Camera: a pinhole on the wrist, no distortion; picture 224 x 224 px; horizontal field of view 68.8 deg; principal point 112.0 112.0 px. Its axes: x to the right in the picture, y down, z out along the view. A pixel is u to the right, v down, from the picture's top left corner.
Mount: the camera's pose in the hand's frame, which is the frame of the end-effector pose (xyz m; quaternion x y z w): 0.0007 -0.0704 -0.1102 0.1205 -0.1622 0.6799 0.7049
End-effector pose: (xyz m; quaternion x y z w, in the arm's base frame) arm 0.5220 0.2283 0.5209 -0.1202 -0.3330 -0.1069 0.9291
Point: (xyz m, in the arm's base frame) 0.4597 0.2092 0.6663
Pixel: 194 68
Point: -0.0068 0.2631 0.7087
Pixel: 155 183
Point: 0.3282 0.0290 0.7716
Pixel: 90 85
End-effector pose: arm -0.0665 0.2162 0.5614 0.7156 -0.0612 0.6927 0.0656
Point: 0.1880 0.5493 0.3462
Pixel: 47 181
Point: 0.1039 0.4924 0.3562
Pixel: 47 202
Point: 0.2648 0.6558 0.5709
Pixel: 30 92
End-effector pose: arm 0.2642 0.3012 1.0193 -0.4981 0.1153 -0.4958 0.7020
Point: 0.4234 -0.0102 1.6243
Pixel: outside the picture
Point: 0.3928 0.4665 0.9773
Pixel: outside the picture
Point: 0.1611 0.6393 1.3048
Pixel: 91 185
